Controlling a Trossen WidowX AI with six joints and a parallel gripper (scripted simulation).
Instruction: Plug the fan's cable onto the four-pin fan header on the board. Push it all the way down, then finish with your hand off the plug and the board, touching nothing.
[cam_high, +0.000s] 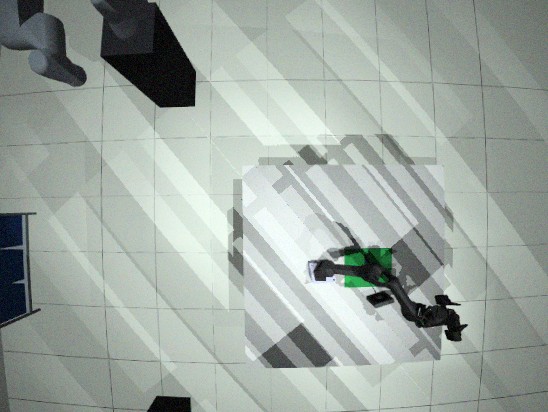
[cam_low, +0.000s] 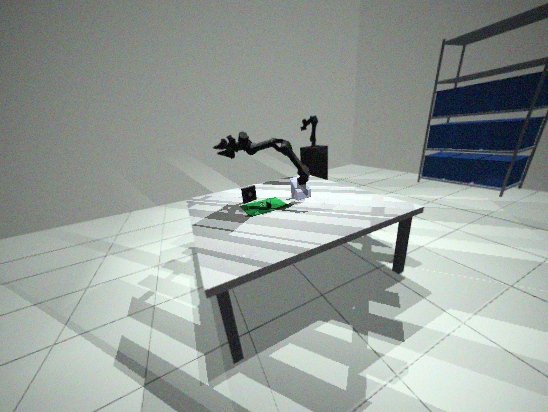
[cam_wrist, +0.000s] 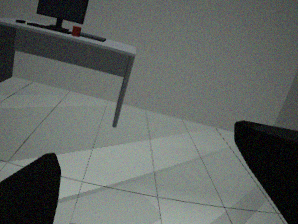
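Right now the dark plug is 270 mm behind my gripper tip, 150 mm to the left of it and 410 mm below it. From my gripper tip the other things lie so: fan header (240 mm behind, 90 mm to the left, 430 mm below); green board (260 mm behind, 100 mm to the left, 440 mm below); black fan (210 mm behind, 70 mm to the right, 370 mm below).
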